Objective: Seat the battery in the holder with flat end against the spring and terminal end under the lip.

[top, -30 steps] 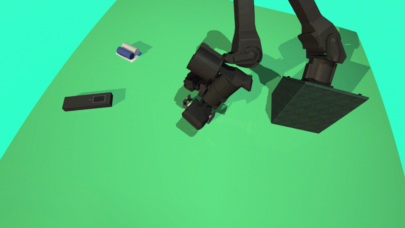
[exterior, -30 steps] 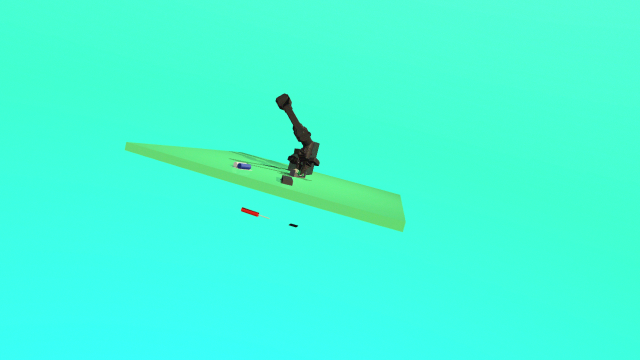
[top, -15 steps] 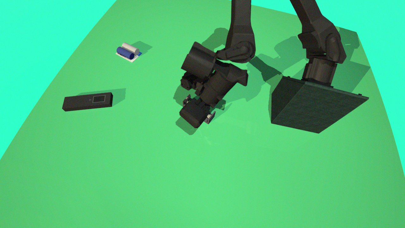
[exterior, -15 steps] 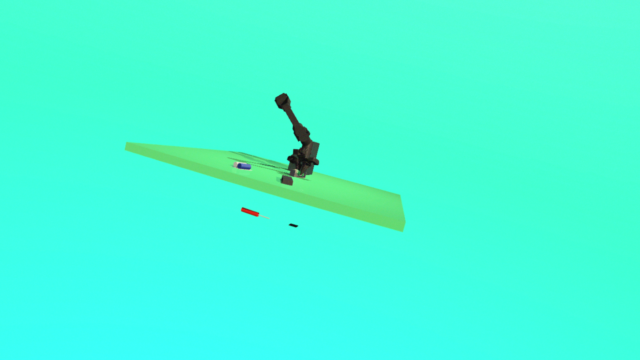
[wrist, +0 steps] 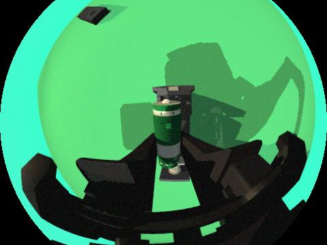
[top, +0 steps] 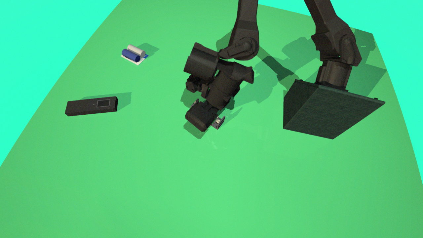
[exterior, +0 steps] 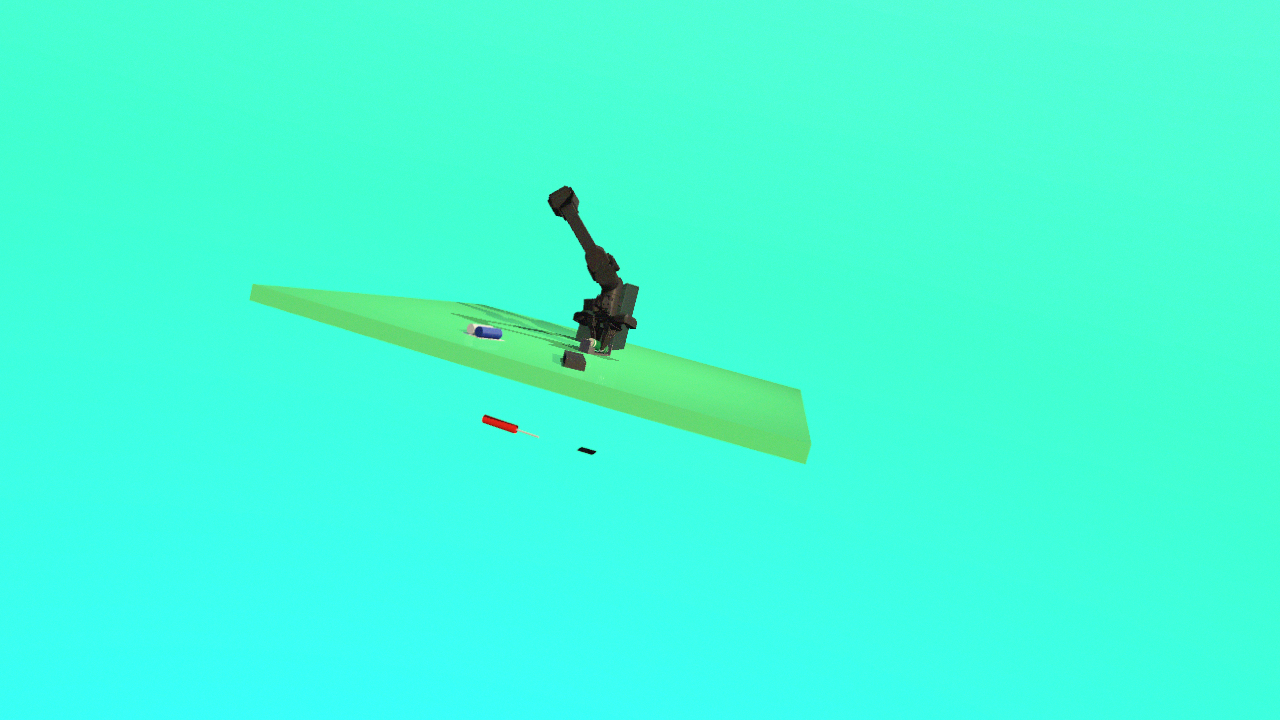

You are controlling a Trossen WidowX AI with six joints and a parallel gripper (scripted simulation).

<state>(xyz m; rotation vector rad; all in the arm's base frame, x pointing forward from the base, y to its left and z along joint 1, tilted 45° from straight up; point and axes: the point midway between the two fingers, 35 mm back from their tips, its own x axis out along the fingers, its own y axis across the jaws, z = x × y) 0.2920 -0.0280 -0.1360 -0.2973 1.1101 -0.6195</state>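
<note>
Right now the battery is 10 mm above my gripper tip. Also, from my gripper tip: card: 330 mm ahead, 180 mm to the right; then red screwdriver: 330 mm ahead, 50 mm to the right, 200 mm below; then long black box: 360 mm ahead, 70 mm to the left.
</note>
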